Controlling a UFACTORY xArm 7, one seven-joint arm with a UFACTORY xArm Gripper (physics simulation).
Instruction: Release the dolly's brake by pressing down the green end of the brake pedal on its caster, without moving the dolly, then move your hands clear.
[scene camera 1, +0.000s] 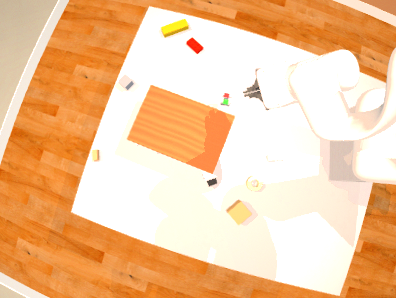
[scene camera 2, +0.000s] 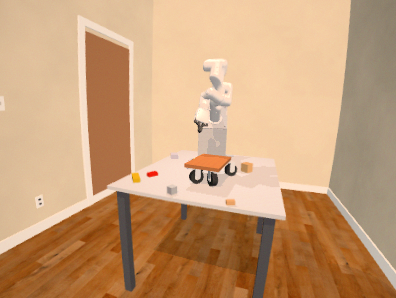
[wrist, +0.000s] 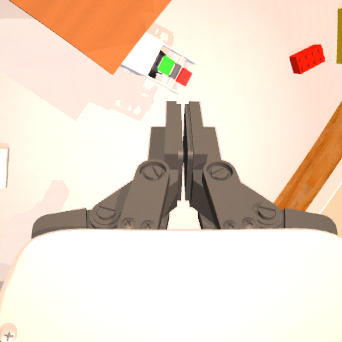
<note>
In view: my gripper (scene camera 1: 247, 93) and a dolly (scene camera 1: 189, 131).
The dolly is seen too in scene camera 2 (scene camera 2: 213, 164). My gripper is seen too in the wrist view (wrist: 181, 124).
</note>
